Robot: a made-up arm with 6 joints.
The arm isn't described. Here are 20 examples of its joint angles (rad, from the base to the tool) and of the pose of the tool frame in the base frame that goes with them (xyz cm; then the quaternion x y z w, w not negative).
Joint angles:
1: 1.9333 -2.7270 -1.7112 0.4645 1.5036 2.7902
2: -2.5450 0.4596 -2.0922 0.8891 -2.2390 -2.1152
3: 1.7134 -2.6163 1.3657 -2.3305 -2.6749 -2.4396
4: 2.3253 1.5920 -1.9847 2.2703 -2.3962 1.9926
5: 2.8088 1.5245 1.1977 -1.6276 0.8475 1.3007
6: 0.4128 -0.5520 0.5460 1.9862 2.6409 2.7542
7: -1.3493 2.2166 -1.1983 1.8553 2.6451 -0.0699
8: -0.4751 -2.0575 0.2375 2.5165 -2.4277 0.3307
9: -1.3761 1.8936 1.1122 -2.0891 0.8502 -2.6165
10: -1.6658 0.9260 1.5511 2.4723 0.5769 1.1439
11: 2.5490 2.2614 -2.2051 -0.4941 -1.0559 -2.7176
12: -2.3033 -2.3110 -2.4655 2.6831 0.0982 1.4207
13: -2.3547 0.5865 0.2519 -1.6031 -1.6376 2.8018
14: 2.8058 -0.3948 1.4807 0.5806 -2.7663 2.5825
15: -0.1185 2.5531 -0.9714 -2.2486 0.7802 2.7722
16: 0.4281 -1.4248 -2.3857 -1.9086 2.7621 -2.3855
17: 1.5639 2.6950 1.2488 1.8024 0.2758 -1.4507
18: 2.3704 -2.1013 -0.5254 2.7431 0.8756 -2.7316
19: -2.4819 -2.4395 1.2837 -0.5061 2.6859 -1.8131
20: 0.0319 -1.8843 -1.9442 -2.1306 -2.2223 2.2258
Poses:
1: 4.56 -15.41 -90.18 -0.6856 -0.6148 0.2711 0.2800
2: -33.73 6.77 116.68 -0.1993 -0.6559 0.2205 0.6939
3: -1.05 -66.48 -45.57 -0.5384 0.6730 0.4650 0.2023
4: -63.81 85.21 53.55 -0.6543 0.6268 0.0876 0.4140
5: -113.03 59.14 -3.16 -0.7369 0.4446 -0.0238 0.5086
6: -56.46 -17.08 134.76 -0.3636 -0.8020 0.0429 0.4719
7: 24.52 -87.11 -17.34 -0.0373 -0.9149 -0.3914 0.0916
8: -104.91 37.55 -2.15 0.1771 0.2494 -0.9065 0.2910
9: 4.21 -119.84 -42.53 0.9591 -0.1794 -0.0228 0.2176
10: -7.05 -119.99 58.46 0.1190 -0.6572 0.7394 0.0854
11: -46.42 29.07 20.10 0.5998 0.3663 0.0030 0.7114
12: 10.67 12.50 -31.29 -0.2733 -0.3934 0.7791 0.4044
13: -36.50 -67.50 147.92 0.6857 0.5633 0.1184 0.4455
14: 38.45 0.79 139.02 0.0394 0.7873 -0.3697 0.4919
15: 103.59 -27.76 -32.43 0.5760 0.4539 0.2197 0.6434
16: -79.24 -48.09 47.63 0.3367 -0.0032 0.3864 0.8587
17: -4.61 -2.66 -94.21 0.2181 -0.7578 0.5221 0.3248
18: 65.63 -78.69 -67.15 0.7569 -0.6364 0.1117 0.0983
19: 50.96 55.76 -34.95 -0.6602 -0.2185 0.6529 0.3003
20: -93.34 10.24 -12.73 0.2641 -0.6338 -0.3970 0.6090
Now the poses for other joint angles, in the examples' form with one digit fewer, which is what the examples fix.
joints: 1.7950 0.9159 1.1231 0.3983 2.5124 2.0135
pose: -15.2 80.6 78.6 0.399 0.581 -0.709 0.035
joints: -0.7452 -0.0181 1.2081 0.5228 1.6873 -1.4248
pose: 22.4 -19.9 128.6 -0.057 0.982 -0.139 0.114
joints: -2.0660 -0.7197 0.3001 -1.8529 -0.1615 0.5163
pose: 46.6 82.6 164.5 0.032 -0.278 -0.940 0.196
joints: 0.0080 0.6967 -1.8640 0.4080 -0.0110 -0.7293
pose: 6.7 -10.1 138.5 0.087 -0.362 0.219 0.902
